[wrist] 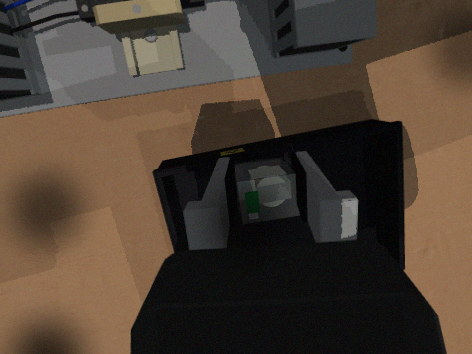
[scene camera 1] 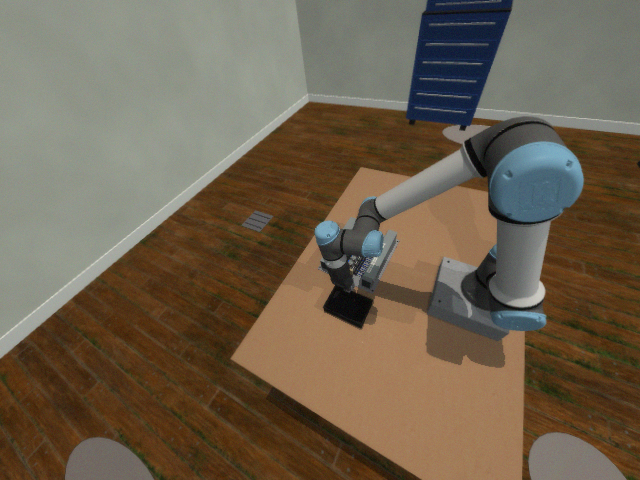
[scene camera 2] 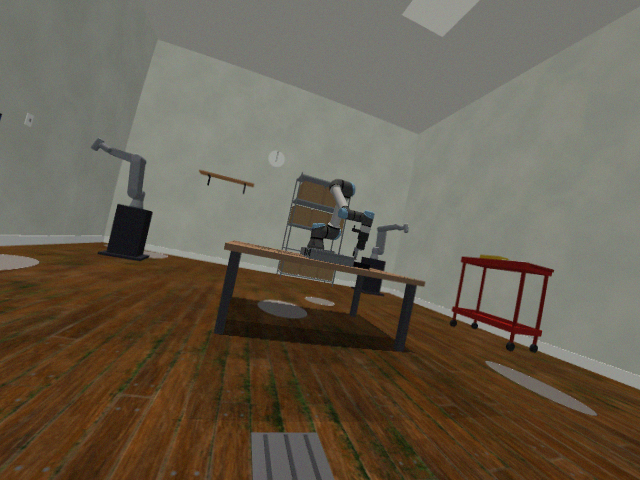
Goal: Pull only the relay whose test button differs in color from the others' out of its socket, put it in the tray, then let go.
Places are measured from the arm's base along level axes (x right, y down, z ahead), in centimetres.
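Pixels of known places: gripper, fingertip midpoint: (wrist: pixel 263 175) (scene camera 1: pixel 348 286) (scene camera 2: pixel 354 256); arm's base, origin of the base link: (scene camera 1: pixel 483 291) (scene camera 2: pixel 315 248).
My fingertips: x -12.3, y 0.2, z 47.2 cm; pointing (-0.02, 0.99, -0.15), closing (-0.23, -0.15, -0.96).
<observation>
Ahead of a thing's pixels: the offset from my fingertips to its middle. "spot": to the spot under its first point. Level surfaces: height alone.
The clear relay with a green test button @[dz +0.3, dx -0.6, dy +0.2 cm] (wrist: pixel 270 197) is upright between the two grey fingers in the wrist view. My gripper (wrist: pixel 263 175) (scene camera 1: pixel 352 289) (scene camera 2: pixel 356 253) is shut on it. The fingers and relay are inside the outline of the black tray @[dz -1.2, dx -5.4, dy +5.4 cm] (wrist: pixel 384 175) (scene camera 1: pixel 356 311) (scene camera 2: pixel 362 265), towards its middle; whether the relay's underside touches the tray floor is hidden. The socket panel @[spot: dz +0.4, dx +6.5, dy +6.9 cm] (wrist: pixel 210 62) (scene camera 1: pixel 376 271) (scene camera 2: pixel 330 256) lies just beyond the tray. Its row of sockets is mostly hidden by my arm in scene camera 1, and the other relays' buttons are not readable.
A grey wire duct @[spot: dz -5.5, dx +5.9, dy +0.9 cm] (wrist: pixel 330 25) and a beige end block @[spot: dz +3.8, dx +8.3, dy +6.8 cm] (wrist: pixel 152 52) stand on the panel near the tray. The tray walls rise around my fingers. The tray and panel stand on the wooden table @[dy +7.2 cm] (scene camera 1: pixel 403 372) (scene camera 2: pixel 279 253), with my arm's grey base (scene camera 1: pixel 465 315) to the right.
</observation>
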